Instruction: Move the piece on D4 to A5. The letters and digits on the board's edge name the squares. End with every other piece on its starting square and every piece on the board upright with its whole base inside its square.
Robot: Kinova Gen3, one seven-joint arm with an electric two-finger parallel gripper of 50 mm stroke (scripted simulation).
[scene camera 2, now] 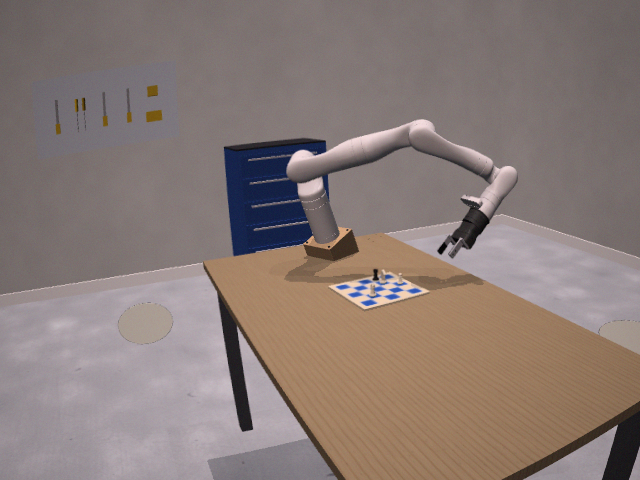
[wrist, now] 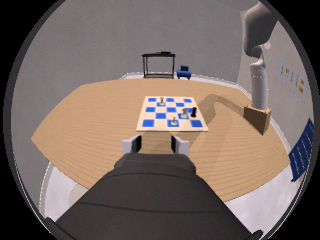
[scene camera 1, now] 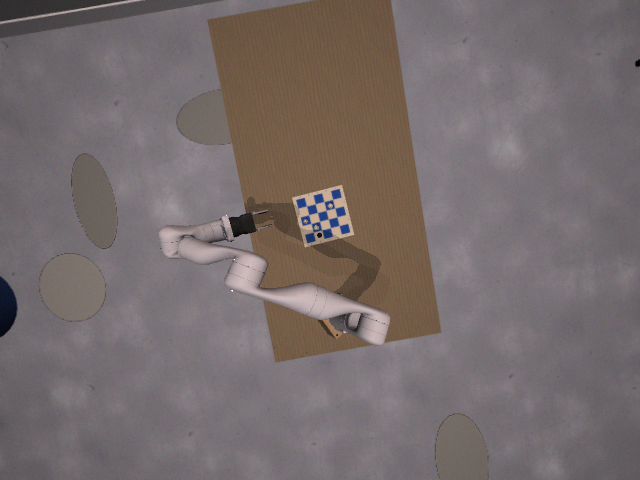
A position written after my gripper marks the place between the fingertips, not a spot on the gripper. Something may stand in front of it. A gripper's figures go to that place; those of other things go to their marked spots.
My gripper (scene camera 2: pixel 444 254): 1.61 m from the lens. A blue-and-cream chessboard (scene camera 2: pixel 357 292): 1.53 m from the lens.
